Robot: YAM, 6 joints.
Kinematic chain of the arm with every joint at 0, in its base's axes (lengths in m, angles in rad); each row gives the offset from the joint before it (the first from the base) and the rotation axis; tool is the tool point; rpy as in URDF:
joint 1: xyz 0 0 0.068 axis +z
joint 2: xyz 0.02 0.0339 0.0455 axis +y
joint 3: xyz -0.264 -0.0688 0 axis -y
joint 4: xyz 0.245 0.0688 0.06 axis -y
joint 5: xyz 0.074 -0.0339 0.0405 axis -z
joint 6: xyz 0.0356 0 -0.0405 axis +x
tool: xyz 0 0 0 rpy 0 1.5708 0
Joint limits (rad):
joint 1: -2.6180..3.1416
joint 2: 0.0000..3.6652
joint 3: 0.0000..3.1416
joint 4: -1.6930..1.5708
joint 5: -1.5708..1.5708
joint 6: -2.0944..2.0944
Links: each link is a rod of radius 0.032 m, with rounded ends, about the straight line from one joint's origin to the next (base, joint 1, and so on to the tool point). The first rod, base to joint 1, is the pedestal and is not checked.
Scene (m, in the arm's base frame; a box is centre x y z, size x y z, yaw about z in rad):
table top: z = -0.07
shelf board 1: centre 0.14 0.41 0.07 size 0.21 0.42 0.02 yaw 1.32
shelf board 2: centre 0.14 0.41 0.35 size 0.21 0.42 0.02 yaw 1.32
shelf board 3: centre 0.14 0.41 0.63 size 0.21 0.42 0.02 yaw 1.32
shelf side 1: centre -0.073 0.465 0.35 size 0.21 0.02 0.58 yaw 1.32
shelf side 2: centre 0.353 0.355 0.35 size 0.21 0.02 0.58 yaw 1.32
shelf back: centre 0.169 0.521 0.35 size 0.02 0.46 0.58 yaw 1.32
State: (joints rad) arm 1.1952 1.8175 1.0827 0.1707 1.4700 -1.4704
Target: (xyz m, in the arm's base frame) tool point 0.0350 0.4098 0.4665
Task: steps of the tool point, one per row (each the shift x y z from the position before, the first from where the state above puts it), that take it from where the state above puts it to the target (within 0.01 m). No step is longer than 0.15 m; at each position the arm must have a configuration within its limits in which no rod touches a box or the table.
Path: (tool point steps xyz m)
1: 0.0362 -0.1006 -0.0016
2: -0.0023 -0.0991 -0.0078
3: -0.0347 -0.0831 -0.0132
4: -0.0559 -0.0572 -0.0178
5: 0.0562 0.0361 0.0446
6: 0.0438 0.0468 0.0553
7: 0.0261 0.0516 0.0641
8: 0.0058 0.0492 0.0691
9: -0.0137 0.0398 0.0690
10: -0.0293 0.0250 0.0632
11: -0.0633 0.0962 -0.0302
12: -0.1033 0.0720 -0.0365

